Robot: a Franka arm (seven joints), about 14 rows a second.
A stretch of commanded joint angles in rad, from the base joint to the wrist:
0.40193, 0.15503, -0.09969, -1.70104, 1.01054, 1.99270, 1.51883
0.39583, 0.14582, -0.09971, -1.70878, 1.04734, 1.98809, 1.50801
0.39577, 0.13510, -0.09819, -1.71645, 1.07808, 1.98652, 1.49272
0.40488, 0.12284, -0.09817, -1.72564, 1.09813, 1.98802, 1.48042
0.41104, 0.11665, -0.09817, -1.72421, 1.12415, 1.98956, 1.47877
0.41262, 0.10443, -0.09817, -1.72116, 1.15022, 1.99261, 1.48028
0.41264, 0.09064, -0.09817, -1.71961, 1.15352, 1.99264, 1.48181
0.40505, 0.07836, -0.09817, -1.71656, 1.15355, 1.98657, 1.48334
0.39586, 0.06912, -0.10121, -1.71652, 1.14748, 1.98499, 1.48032
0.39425, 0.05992, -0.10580, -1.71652, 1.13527, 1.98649, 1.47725
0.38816, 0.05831, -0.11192, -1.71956, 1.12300, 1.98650, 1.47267
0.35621, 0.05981, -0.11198, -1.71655, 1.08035, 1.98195, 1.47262
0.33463, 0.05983, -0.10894, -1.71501, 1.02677, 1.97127, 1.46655
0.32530, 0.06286, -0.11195, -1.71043, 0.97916, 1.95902, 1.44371
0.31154, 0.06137, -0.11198, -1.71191, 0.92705, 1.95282, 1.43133
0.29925, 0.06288, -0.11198, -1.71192, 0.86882, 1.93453, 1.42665
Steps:
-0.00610, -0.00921, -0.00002, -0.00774, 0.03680, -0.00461, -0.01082
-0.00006, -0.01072, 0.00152, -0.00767, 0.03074, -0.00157, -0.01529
0.00911, -0.01226, 0.00002, -0.00919, 0.02005, 0.00150, -0.01230
0.00616, -0.00619, 0.00000, 0.00143, 0.02602, 0.00154, -0.00165
0.00158, -0.01222, 0.00000, 0.00305, 0.02607, 0.00305, 0.00151
0.00002, -0.01379, 0.00000, 0.00155, 0.00330, 0.00003, 0.00153
-0.00759, -0.01228, 0.00000, 0.00305, 0.00003, -0.00607, 0.00153
-0.00919, -0.00924, -0.00304, 0.00004, -0.00607, -0.00158, -0.00302
-0.00161, -0.00920, -0.00459, 0.00000, -0.01221, 0.00150, -0.00307
-0.00609, -0.00161, -0.00612, -0.00304, -0.01227, 0.00001, -0.00458
-0.03195, 0.00150, -0.00006, 0.00301, -0.04265, -0.00455, -0.00005
-0.02158, 0.00002, 0.00304, 0.00154, -0.05358, -0.01068, -0.00607
-0.00933, 0.00303, -0.00301, 0.00458, -0.04761, -0.01225, -0.02284
-0.01376, -0.00149, -0.00003, -0.00148, -0.05211, -0.00620, -0.01238
-0.01229, 0.00151, 0.00000, -0.00001, -0.05823, -0.01829, -0.00468

